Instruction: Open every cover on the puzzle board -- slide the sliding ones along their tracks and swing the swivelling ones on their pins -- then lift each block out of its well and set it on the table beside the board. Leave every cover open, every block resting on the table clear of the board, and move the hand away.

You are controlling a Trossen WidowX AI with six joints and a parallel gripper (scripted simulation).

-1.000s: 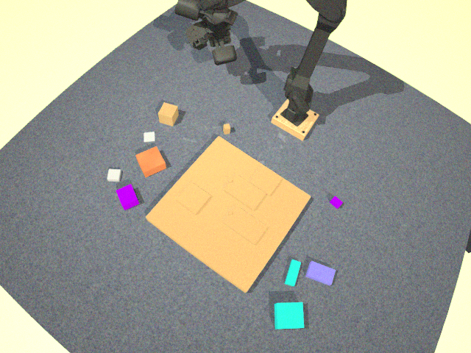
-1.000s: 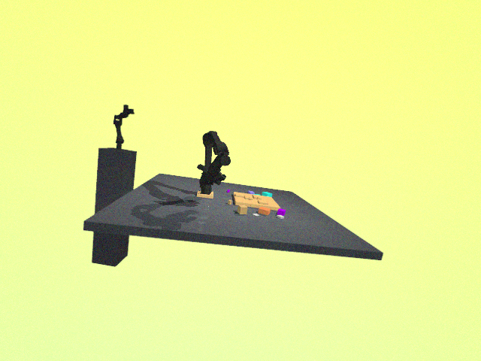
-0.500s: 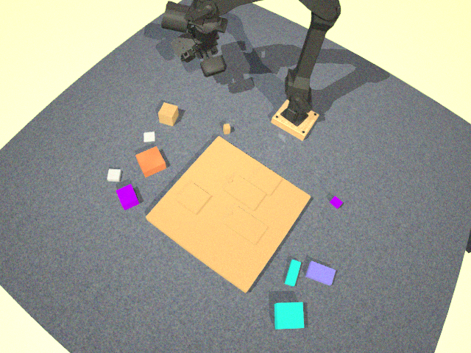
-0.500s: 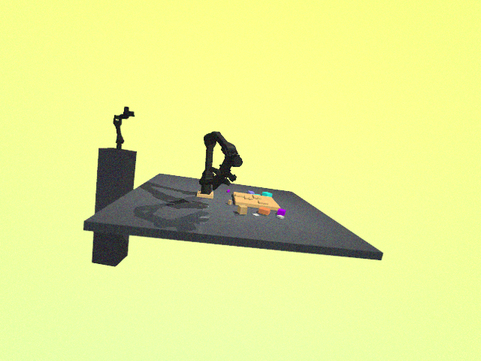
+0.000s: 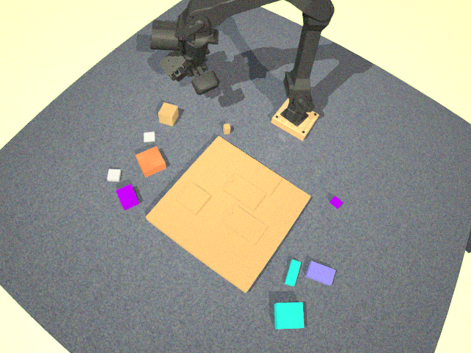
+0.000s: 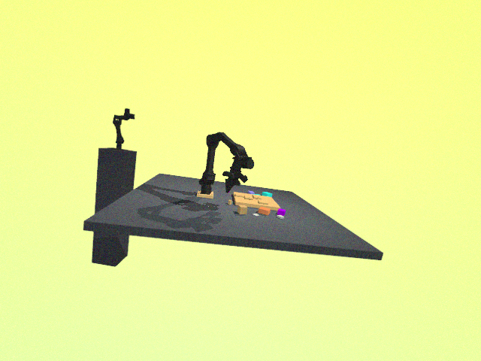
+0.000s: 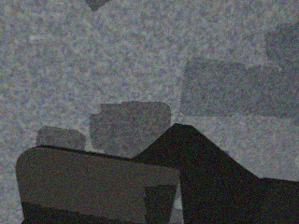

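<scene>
My gripper tip is 100 mm short of the tan cube, 20 mm to the right of it and 90 mm above it. From my gripper tip the other things lie so: magenta cube (20 mm behind, 520 mm to the left, 100 mm below); then orange block (240 mm ahead, 90 mm to the left, 90 mm below); then purple block (350 mm ahead, 130 mm to the left, 90 mm below).
</scene>
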